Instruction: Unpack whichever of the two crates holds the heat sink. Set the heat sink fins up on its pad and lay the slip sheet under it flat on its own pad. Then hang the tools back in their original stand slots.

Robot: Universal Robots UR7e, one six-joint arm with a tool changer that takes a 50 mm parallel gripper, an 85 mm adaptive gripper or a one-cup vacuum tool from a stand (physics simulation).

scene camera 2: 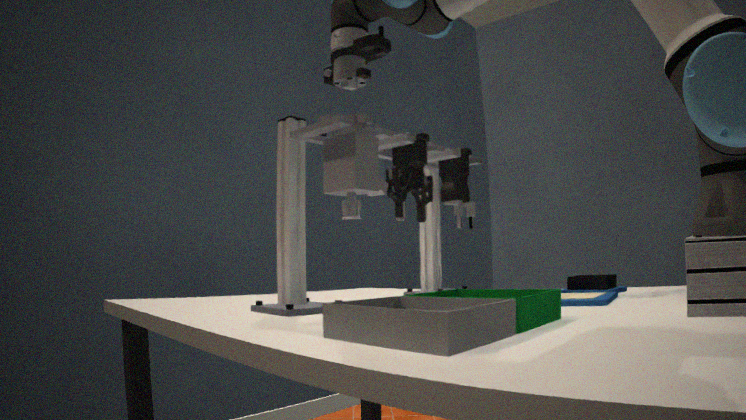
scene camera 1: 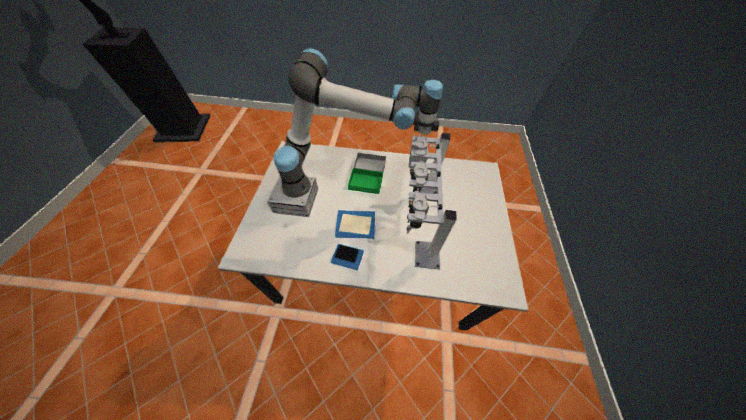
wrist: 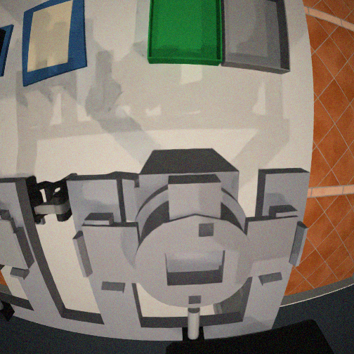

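Seen in the pictures: hand at its tool point: (scene camera 2: 349, 83); arm's base at its link origin: (scene camera 2: 744, 234) (scene camera 1: 296, 186).
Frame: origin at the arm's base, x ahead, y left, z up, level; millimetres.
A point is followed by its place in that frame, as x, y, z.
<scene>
The heat sink (scene camera 1: 347, 253) {263, -381, -70} (scene camera 2: 591, 282) {258, -344, -78}, a black block, sits on its blue pad (scene camera 1: 350, 265) {274, -433, -95} (scene camera 2: 621, 288) {190, -379, -97}; its fins cannot be made out. The cream slip sheet (scene camera 1: 356, 224) {313, -204, -92} (wrist: 48, 37) lies flat on its blue pad (scene camera 1: 354, 235) {300, -269, -95} (wrist: 54, 76). The green crate (scene camera 1: 365, 182) {379, 96, -101} (scene camera 2: 538, 310) {294, 124, -83} (wrist: 185, 30) and grey crate (scene camera 1: 370, 162) {422, 262, -101} (scene camera 2: 386, 326) {420, 298, -81} (wrist: 254, 35) look empty. The vacuum tool (scene camera 2: 350, 166) {623, 55, 154} (wrist: 150, 260), adaptive gripper (scene camera 2: 409, 161) and parallel gripper (scene camera 2: 454, 177) hang in the stand (scene camera 2: 291, 208) {752, 63, 90}. The arm's bare coupling (scene camera 2: 350, 78) {632, 39, 329} is above the vacuum tool, apart from it, with no gripper attached.
The stand's near post (scene camera 1: 442, 234) {677, -417, 136} rises from the table (scene camera 1: 469, 271) {849, -499, -105}. The arm's base block (scene camera 1: 292, 202) {-11, -108, 5} stands at the table's left side in scene camera 1. The crates stand side by side toward the back there. A black pedestal (scene camera 1: 148, 83) stands on the floor beyond the table.
</scene>
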